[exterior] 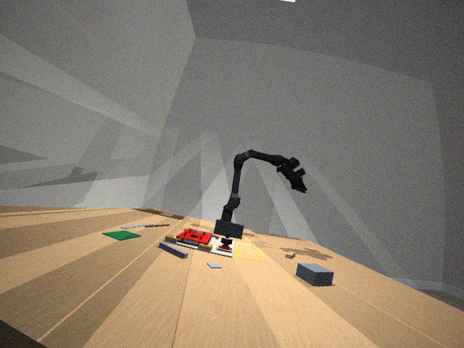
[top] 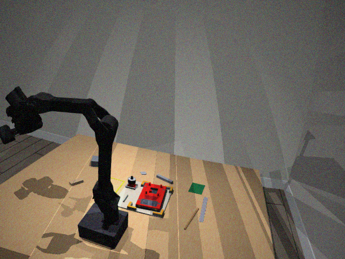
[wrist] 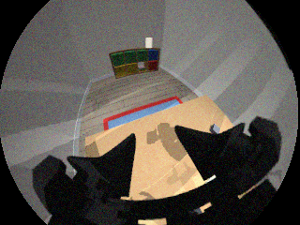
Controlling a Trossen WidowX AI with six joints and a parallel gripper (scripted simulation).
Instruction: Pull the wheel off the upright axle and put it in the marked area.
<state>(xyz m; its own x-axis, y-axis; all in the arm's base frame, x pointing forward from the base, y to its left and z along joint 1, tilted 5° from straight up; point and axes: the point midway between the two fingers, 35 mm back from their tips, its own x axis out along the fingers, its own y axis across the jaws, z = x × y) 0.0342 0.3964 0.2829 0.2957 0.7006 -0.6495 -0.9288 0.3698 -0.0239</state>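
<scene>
The grey plate lies 270 mm ahead of my gripper tip, 520 mm to the right of it and 310 mm below it. From my gripper tip the other things lie so: brown block 260 mm ahead, 160 mm to the right, 310 mm below; then wooden stick 150 mm ahead, 740 mm to the right, 320 mm below; then grey block 500 mm ahead, 190 mm to the right, 300 mm below.
</scene>
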